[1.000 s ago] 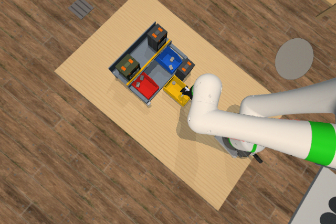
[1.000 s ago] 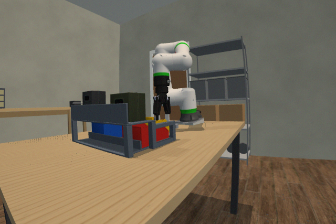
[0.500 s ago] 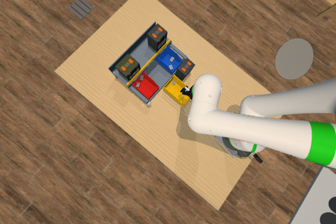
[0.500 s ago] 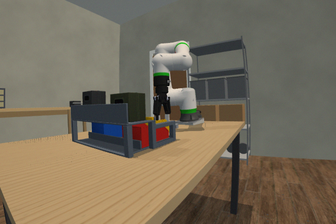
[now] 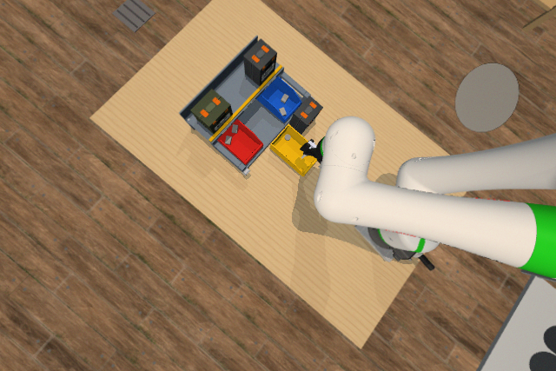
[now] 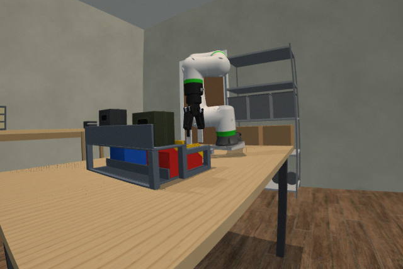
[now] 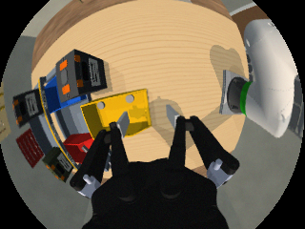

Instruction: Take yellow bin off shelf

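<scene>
Right now my hand is 8 cm short of the yellow open bin, 1 cm to the right of it and 6 cm above it. Round my hand: red bin (25 cm ahead, 16 cm to the left, 5 cm below); blue bin (29 cm ahead, 6 cm to the right, 5 cm below); black box (38 cm ahead, 5 cm to the right, 7 cm above).
</scene>
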